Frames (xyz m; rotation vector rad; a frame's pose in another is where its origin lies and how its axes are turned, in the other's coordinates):
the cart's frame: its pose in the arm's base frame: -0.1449 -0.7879 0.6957 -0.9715 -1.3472 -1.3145
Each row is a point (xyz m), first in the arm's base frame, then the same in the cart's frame.
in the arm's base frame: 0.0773 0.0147 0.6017
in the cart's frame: -0.2056 0.2726 0.7654
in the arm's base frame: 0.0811 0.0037 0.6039
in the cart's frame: -0.2033 0.2757 0.7542
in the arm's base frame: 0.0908 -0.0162 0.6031
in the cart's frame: -0.2043 0.2831 0.7333
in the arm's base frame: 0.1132 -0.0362 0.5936
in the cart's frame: -0.2163 0.3011 0.7104
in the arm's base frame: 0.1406 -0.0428 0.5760
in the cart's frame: -0.2384 0.3234 0.6997
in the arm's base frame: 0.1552 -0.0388 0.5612
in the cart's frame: -0.2562 0.3350 0.7011
